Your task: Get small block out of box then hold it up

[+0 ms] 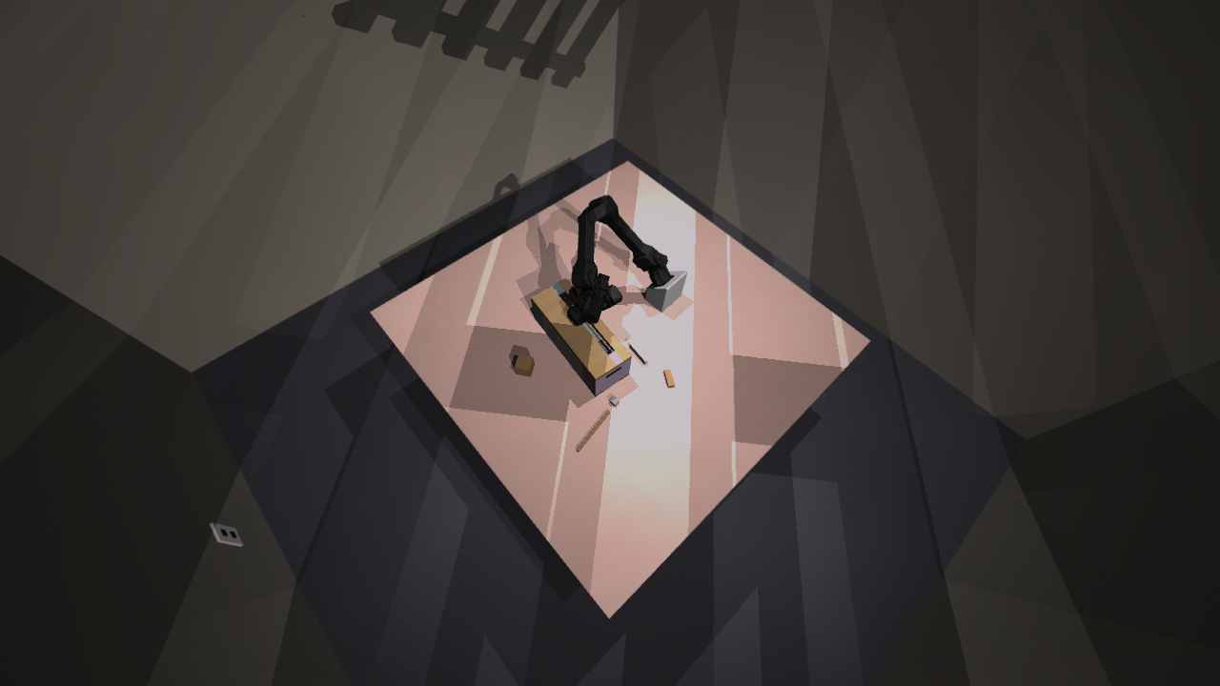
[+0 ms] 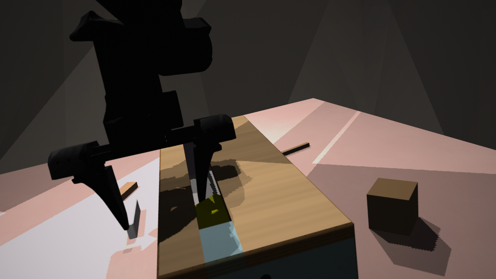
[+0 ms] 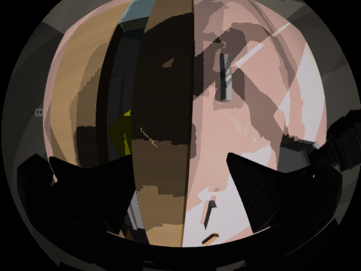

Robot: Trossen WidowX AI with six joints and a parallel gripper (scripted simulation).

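The yellow block is 50 mm ahead of my gripper tip and 30 mm to the right of it. Round my gripper tip: grey piece (160 mm ahead, 250 mm to the left, 80 mm below); wooden-topped box (40 mm ahead, 20 mm to the left, 30 mm below); brown cube (280 mm ahead, 50 mm to the right, 60 mm below).
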